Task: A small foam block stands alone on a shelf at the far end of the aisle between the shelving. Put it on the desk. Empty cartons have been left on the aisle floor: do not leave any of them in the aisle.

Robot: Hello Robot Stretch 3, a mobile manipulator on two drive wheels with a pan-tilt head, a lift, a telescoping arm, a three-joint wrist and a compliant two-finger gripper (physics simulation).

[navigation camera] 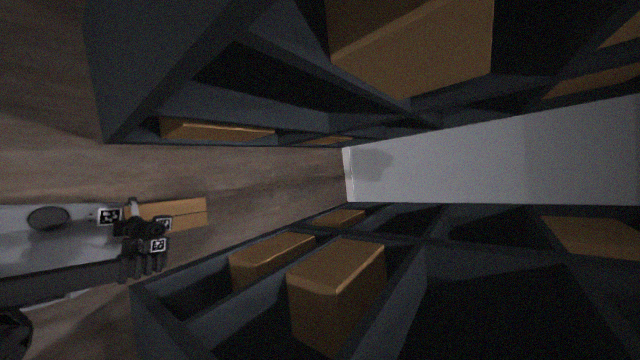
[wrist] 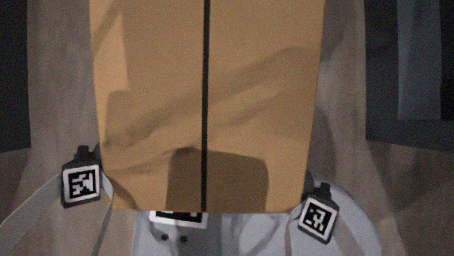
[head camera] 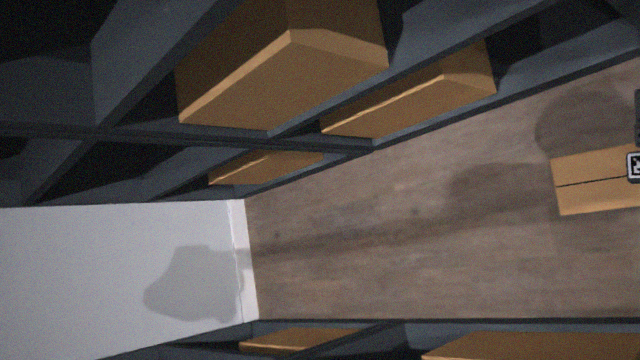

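Seen in the pictures: gripper, fingertip midpoint: [wrist: 207, 169]; robot's base, origin of the base link: [navigation camera: 49, 216] [wrist: 182, 233].
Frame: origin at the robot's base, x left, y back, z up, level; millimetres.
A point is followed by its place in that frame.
A long tan carton [head camera: 590, 182] @(x -338, y -3, z 286 mm) [navigation camera: 187, 215] @(x -335, y 5, z 286 mm) [wrist: 250, 105] @(x -227, y 39, z 266 mm) with a dark seam along its top lies on the aisle floor. In the wrist view it runs straight away between my fingertips, its near end by the robot's base. My gripper [navigation camera: 149, 216] [wrist: 207, 169] @(x -177, y 22, z 211 mm) points down at the carton's near part. Its fingers stand wide, one against each long side, and it is shut on the carton. The head view shows the carton's far end, with a fingertip tag at the right edge. The foam block and the desk do not show in these views.
Dark shelving [head camera: 330, 144] @(x -1093, y 152, z 277 mm) [navigation camera: 427, 295] @(x -1107, y 387, z 991 mm) with brown boxes [head camera: 285, 85] @(x -794, y 227, z 693 mm) [navigation camera: 335, 270] @(x -741, y 237, z 729 mm) lines both sides of the aisle. A pale end wall [head camera: 100, 270] @(x -2009, y -290, z 720 mm) [navigation camera: 475, 165] @(x -2006, y -312, z 1172 mm) closes it. The robot's base [navigation camera: 60, 250] @(x -29, y 99, z 160 mm) [wrist: 260, 235] @(x -100, y 91, z 160 mm) is close to the carton's near end.
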